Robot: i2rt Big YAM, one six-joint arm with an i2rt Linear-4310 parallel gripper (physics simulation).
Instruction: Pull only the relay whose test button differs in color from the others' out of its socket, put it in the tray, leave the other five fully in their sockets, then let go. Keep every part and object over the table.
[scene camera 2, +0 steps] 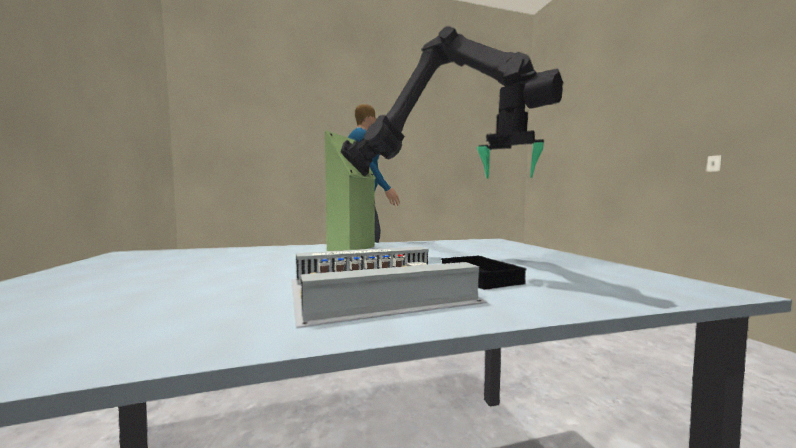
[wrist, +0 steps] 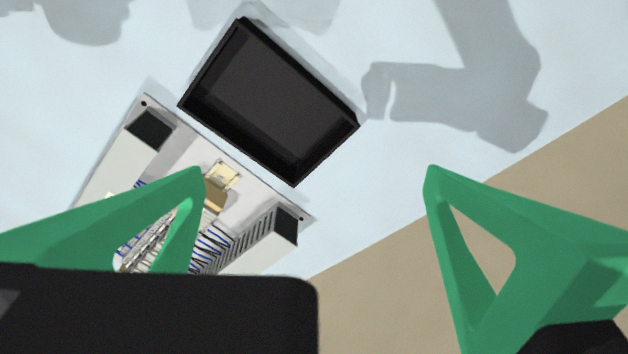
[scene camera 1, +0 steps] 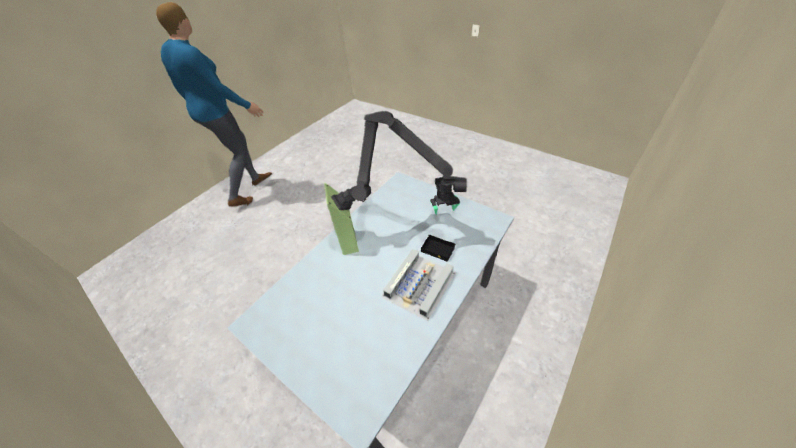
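Where they show: gripper, fingertip midpoint: (scene camera 2: 508,178) (wrist: 314,177) (scene camera 1: 444,211); arm's base, link origin: (scene camera 2: 354,159) (scene camera 1: 340,203).
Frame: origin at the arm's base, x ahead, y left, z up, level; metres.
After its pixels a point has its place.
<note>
The relay with the red test button (scene camera 1: 425,272) {x 0.482, y 0.162, z -0.256 m} (scene camera 2: 399,260) {x 0.485, y 0.157, z -0.258 m} stands at the end of the relay row nearest the tray. The other relays, with blue buttons (scene camera 2: 355,263) {x 0.515, y 0.074, z -0.258 m}, stand in line beside it between two grey ducts. In the wrist view my left finger hides much of the row, and I cannot make out the red button there. The black tray (scene camera 1: 423,251) {x 0.345, y 0.269, z -0.304 m} (scene camera 2: 504,277) {x 0.456, y 0.376, z -0.297 m} (wrist: 326,160) {x 0.455, y 0.381, z -0.282 m} lies beside the panel's end and looks empty in the wrist view. My gripper (scene camera 1: 445,209) {x 0.347, y 0.416, z -0.085 m} (scene camera 2: 509,176) {x 0.347, y 0.416, z -0.085 m} (wrist: 314,177) {x 0.347, y 0.416, z -0.085 m} is open and empty, high above the table, beyond the tray from the relays.
The front grey duct (scene camera 1: 437,289) {x 0.596, y 0.139, z -0.255 m} (scene camera 2: 389,293) {x 0.606, y 0.141, z -0.287 m} and the rear grey duct (scene camera 1: 402,273) {x 0.409, y 0.068, z -0.256 m} rise on both sides of the relays. A green stand (scene camera 1: 343,228) {x 0.071, y -0.048, z -0.103 m} (scene camera 2: 348,211) {x 0.089, y -0.007, z -0.177 m} carries the arm's base. A person (scene camera 1: 194,77) (scene camera 2: 364,115) stands beyond the table.
</note>
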